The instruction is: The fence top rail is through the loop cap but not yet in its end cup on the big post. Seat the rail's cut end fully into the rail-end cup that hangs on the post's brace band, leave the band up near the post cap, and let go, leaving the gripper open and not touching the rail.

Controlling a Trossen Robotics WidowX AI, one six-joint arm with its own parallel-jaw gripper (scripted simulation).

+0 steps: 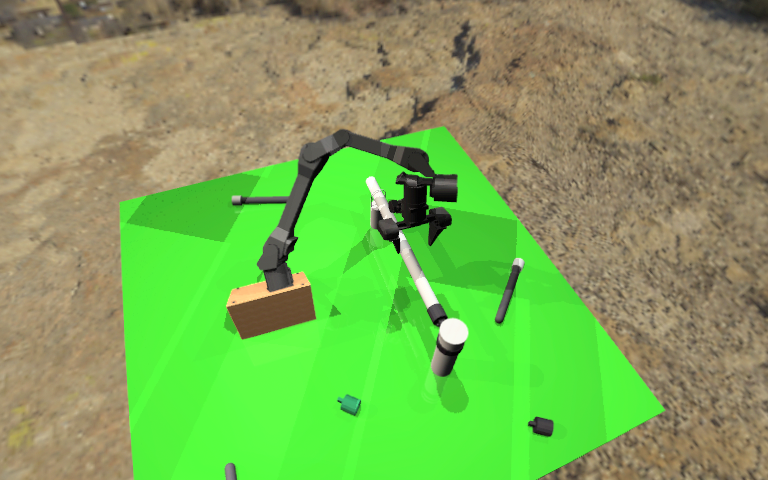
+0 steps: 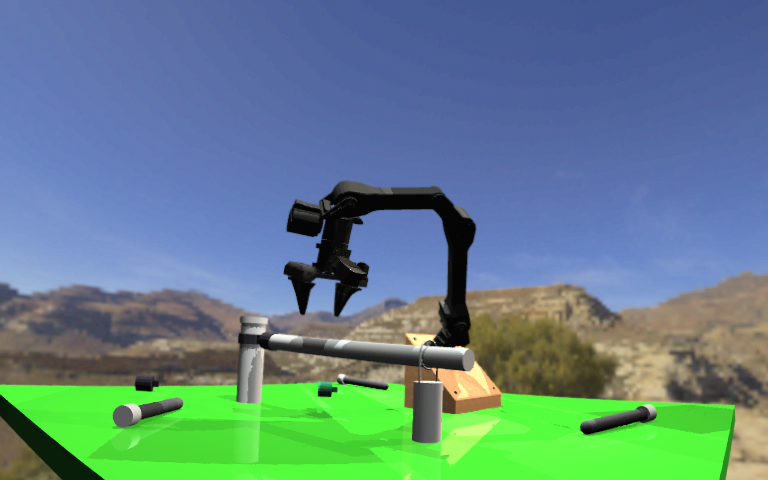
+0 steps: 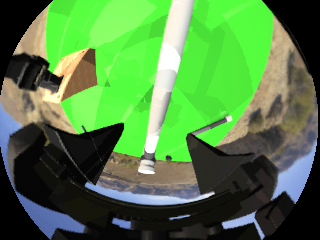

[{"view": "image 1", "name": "my gripper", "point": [414,249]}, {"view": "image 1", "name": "grey top rail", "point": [413,266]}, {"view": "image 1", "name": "big post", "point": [453,333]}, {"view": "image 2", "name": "my gripper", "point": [319,315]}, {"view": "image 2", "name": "grey top rail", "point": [409,355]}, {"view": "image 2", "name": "big post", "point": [250,368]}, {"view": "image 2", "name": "short post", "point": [427,395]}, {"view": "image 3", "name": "my gripper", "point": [156,131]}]
